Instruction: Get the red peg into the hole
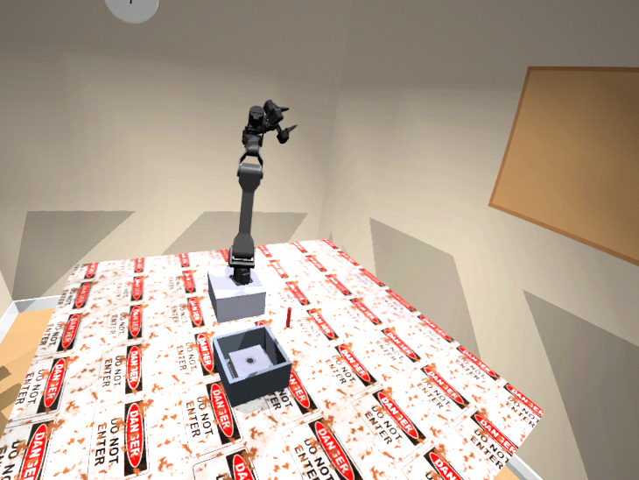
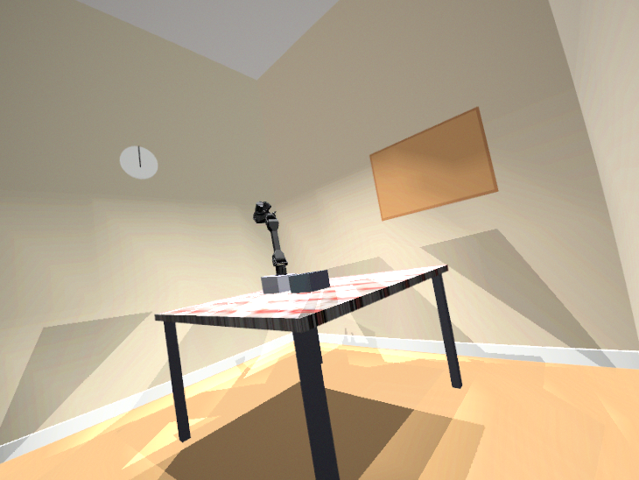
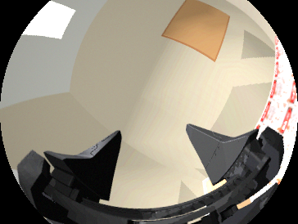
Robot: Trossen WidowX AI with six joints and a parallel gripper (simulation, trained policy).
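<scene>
The red peg lies 62 cm below my gripper tip, 46 cm ahead of it and 28 cm to the right of it. Round my gripper tip: grey box 64 cm below, 57 cm ahead, 49 cm to the right.
</scene>
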